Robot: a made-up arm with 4 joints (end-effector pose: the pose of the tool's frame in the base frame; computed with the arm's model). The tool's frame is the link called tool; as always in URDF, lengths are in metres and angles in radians.
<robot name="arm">
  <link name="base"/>
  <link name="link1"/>
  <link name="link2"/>
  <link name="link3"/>
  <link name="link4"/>
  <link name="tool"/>
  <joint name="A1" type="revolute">
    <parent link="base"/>
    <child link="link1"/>
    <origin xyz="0.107 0.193 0.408" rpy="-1.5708 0 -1.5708"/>
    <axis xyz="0 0 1"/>
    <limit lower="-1.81" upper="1.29" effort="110" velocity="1.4"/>
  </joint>
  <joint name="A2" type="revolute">
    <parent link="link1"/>
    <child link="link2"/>
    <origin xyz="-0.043 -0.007 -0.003" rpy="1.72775 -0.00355 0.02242"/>
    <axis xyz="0 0 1"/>
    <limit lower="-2.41" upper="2.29" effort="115" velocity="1.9"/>
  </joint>
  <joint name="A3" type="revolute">
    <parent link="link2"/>
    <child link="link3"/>
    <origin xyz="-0.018 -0.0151 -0.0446" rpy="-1.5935 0 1.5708"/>
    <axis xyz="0 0 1"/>
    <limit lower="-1.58" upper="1.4" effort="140" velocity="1.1"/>
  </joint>
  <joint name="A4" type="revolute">
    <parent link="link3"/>
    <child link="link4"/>
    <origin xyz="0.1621 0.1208 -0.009" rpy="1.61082 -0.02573 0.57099"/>
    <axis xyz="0 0 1"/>
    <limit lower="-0.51" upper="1.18" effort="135" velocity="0.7"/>
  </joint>
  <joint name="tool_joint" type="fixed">
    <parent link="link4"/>
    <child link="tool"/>
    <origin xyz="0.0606 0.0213 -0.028" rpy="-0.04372 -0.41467 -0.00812"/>
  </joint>
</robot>
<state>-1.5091 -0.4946 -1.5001 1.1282</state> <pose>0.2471 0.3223 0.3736 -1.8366 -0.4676 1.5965</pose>
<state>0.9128 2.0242 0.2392 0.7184</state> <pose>0.0359 0.4642 0.3568 0.0346 -0.5579 2.4910</pose>
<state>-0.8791 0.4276 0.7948 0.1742</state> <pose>0.1339 0.0176 0.1556 -0.9134 0.9696 0.1132</pose>
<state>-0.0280 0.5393 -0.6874 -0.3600</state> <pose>0.3222 0.3759 0.3916 0.0457 -0.6699 0.1844</pose>
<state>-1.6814 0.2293 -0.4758 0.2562</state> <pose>0.3354 0.1123 0.2727 -1.5452 0.0469 0.7574</pose>
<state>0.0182 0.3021 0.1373 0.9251</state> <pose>0.2366 0.3466 0.2198 0.3899 0.1600 1.1112</pose>
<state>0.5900 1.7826 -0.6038 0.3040</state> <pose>0.0184 0.4595 0.4903 0.6426 -1.0406 1.9262</pose>
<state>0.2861 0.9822 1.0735 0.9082</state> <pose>0.0517 0.2945 0.1587 0.3093 1.1250 1.4778</pose>
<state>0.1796 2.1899 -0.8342 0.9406</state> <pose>-0.0687 0.3678 0.3941 -0.6251 0.6490 -2.8969</pose>
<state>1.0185 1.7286 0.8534 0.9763</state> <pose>0.0832 0.4278 0.2822 0.1194 0.1752 2.3880</pose>
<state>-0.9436 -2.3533 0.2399 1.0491</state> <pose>0.1173 -0.0305 0.3364 -0.0813 -1.0855 -0.9516</pose>
